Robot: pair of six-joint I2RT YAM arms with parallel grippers.
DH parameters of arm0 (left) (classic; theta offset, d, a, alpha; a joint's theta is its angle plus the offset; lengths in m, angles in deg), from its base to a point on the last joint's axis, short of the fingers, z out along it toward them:
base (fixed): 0 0 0 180
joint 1: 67.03 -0.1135 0.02 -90
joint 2: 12.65 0 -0.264 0
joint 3: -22.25 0 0.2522 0
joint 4: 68.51 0 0.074 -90
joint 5: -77.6 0 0 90
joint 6: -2.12 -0.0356 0 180
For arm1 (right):
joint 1: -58.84 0.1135 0.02 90
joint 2: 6.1 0 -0.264 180
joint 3: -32.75 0 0.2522 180
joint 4: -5.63 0 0.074 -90
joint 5: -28.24 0 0 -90
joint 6: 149.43 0.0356 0 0
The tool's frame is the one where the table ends.
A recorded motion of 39 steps. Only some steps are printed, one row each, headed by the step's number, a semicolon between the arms.
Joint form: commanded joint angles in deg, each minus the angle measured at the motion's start. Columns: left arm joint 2, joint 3, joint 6, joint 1, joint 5, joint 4; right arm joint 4, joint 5, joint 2, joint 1, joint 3, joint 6.
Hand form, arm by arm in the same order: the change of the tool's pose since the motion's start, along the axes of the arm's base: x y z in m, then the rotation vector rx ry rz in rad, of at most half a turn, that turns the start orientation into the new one. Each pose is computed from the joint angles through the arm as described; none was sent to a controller.
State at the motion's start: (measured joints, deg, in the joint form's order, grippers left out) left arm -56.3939 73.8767 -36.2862 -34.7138 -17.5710 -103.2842; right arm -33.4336 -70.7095 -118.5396 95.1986 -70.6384 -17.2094
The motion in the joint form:
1: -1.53 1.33 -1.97 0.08 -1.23 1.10; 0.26 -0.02 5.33 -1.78 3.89 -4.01
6: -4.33 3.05 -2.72 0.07 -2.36 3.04; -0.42 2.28 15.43 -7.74 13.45 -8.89
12: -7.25 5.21 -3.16 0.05 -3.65 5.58; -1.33 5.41 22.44 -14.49 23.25 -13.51
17: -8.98 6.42 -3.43 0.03 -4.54 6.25; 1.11 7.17 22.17 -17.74 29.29 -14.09
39: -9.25 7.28 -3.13 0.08 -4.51 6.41; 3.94 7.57 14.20 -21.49 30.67 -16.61
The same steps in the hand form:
1: 0.0043 -0.0039 0.0057 0.0075 -0.0275 -0.0358; -0.0085 -0.0226 0.0168 -0.0275 -0.0426 0.0195
6: 0.0129 -0.0102 0.0114 0.0013 -0.0434 -0.0589; -0.0263 -0.0807 0.0285 -0.0599 -0.0454 0.0049
12: 0.0226 -0.0172 0.0199 -0.0176 -0.0699 -0.0818; -0.0448 -0.1340 0.0135 -0.1021 0.0149 -0.0137
17: 0.0278 -0.0210 0.0229 -0.0214 -0.0718 -0.0974; -0.0489 -0.1544 -0.0181 -0.1089 0.0864 -0.0401
39: 0.0288 -0.0219 0.0275 -0.0314 -0.0802 -0.0956; -0.0318 -0.1718 -0.0660 -0.1601 0.1916 -0.0611

